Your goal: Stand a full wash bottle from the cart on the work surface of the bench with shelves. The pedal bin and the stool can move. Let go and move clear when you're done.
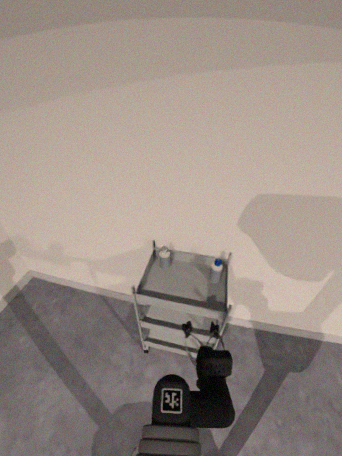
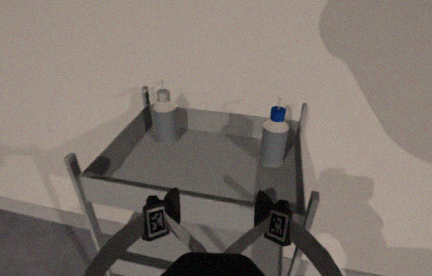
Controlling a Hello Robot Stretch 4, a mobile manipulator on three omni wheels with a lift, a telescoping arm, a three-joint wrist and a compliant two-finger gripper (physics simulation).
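Frame: origin at the robot's base, x ahead, y left, z up, level; millimetres.
Seen in the pictures: hand at its tool point: (image 1: pixel 200 327) (image 2: pixel 217 210).
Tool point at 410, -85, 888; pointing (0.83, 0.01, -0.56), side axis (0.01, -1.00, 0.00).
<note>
A point is followed by its place in that frame, as x, y, z.
The cart (image 1: pixel 175 299) {671, -2, 635} (image 2: pixel 125 191) {630, 95, 686} stands against the wall, with a walled top tray. A bottle with a blue cap (image 1: pixel 216 272) {781, -207, 724} (image 2: pixel 274 146) {781, -208, 699} stands upright near the tray's right side. A second bottle with a pale grey cap (image 1: pixel 164 259) {860, 66, 722} (image 2: pixel 166 125) {861, 58, 697} stands upright in the tray's back left corner. Both have grey bodies and pale shoulders; how full they are I cannot tell. My gripper (image 1: pixel 200 328) {410, -85, 888} (image 2: pixel 217 206) {410, -85, 888} is open, with nothing between its fingers. It is on the near side of the cart, apart from both bottles. The bench with shelves does not show.
The cart's lower shelves (image 1: pixel 172 325) {666, 8, 370} show under the tray, behind my fingers. Its corner posts (image 2: pixel 301 119) {887, -291, 714} rise above the tray walls. A pale wall (image 1: pixel 150 165) {1017, 139, 1185} (image 2: pixel 225 50) {974, -87, 862} stands right behind the cart. Grey floor (image 1: pixel 60 380) {421, 732, -27} lies around its front and left.
</note>
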